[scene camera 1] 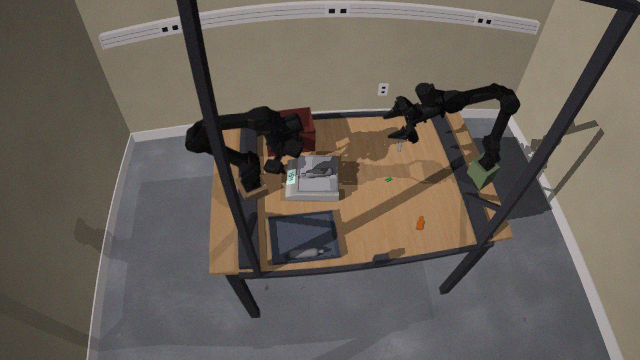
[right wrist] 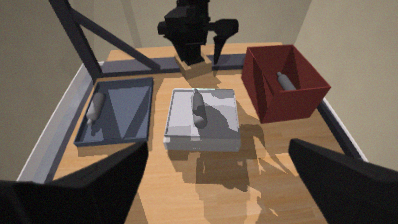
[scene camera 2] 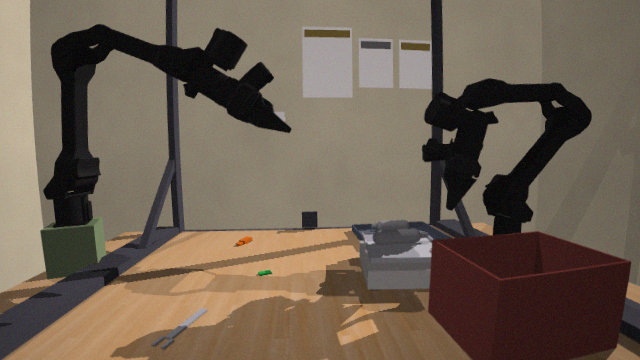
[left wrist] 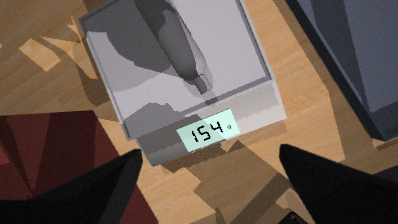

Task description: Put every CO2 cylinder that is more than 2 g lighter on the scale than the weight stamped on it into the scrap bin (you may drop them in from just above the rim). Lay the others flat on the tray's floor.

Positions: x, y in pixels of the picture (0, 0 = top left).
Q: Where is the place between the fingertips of the left gripper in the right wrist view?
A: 198, 62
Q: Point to a red scrap bin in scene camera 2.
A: At 584, 306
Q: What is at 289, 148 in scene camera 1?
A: The left gripper.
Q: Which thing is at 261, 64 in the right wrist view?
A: A red scrap bin.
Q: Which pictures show the left gripper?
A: Scene camera 1, the right wrist view, scene camera 2 and the left wrist view: all of them.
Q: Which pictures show the right gripper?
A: Scene camera 1, the right wrist view and scene camera 2 only.
